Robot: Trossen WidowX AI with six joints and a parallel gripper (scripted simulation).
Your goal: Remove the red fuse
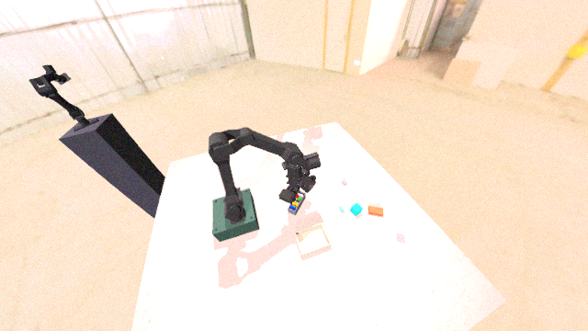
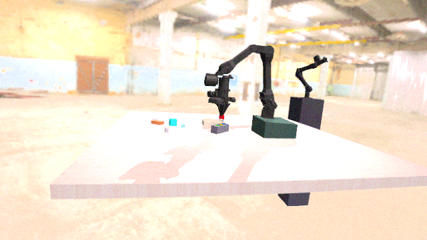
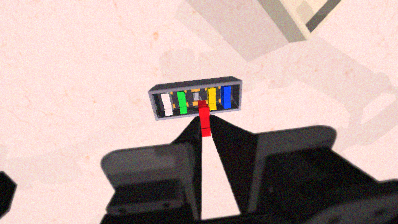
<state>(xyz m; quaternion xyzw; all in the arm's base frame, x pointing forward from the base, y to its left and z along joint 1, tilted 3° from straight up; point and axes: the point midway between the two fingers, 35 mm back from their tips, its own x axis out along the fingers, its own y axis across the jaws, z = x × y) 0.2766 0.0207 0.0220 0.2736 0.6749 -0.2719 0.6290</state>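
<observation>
Now: gripper tip 19 cm to the left of the tray, 9 cm above it and 1 cm short of it. From my gripper tip the other things lie so: orange block: 35 cm ahead, 17 cm to the right, 8 cm below; then cyan cube: 26 cm ahead, 13 cm to the right, 7 cm below.
</observation>
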